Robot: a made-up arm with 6 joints.
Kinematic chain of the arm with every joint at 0, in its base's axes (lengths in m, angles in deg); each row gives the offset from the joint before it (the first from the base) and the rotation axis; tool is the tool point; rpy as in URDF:
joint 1: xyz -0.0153 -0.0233 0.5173 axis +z
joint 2: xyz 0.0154 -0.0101 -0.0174 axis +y
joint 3: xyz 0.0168 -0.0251 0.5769 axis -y
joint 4: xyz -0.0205 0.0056 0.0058 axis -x
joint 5: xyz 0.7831 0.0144 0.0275 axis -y
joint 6: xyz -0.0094 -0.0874 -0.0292 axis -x
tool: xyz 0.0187 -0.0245 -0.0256 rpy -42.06 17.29 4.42
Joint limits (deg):
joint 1: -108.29..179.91
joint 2: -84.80..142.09
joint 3: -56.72..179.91
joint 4: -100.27..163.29
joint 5: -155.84..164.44
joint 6: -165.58..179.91
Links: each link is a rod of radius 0.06 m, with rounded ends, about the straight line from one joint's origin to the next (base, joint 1, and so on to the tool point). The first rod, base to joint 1, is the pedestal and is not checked.
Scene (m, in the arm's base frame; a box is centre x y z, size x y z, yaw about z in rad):
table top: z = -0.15
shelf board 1: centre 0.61 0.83 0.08 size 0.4 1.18 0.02 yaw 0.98
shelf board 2: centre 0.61 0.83 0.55 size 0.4 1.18 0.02 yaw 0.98
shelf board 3: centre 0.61 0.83 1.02 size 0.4 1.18 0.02 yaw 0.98
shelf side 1: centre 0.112 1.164 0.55 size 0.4 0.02 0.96 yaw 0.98
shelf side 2: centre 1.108 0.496 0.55 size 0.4 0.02 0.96 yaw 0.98
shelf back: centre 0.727 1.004 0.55 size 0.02 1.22 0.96 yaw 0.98
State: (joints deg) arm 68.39 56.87 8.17 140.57 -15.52 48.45
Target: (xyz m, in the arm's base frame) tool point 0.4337 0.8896 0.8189
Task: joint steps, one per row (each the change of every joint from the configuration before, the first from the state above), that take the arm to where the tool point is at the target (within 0.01 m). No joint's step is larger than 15 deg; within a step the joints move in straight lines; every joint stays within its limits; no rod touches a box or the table.
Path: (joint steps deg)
1: 1.75 -6.66 -12.67 1.70 -0.80 0.25
2: 1.74 -6.66 -12.66 1.70 -0.79 0.25
3: 1.75 -6.67 -12.67 1.69 -0.80 0.25
4: -3.63 -14.81 -0.80 -0.10 -0.88 -0.39
5: -3.64 -14.81 -0.80 -0.11 -0.89 -0.39
6: -3.63 -14.81 -0.80 -0.11 -0.88 -0.39
7: -0.63 10.86 12.24 -1.53 1.06 -0.06
8: -0.64 10.87 12.24 -1.54 1.05 -0.06
9: -0.63 10.86 12.23 -1.54 1.06 -0.05

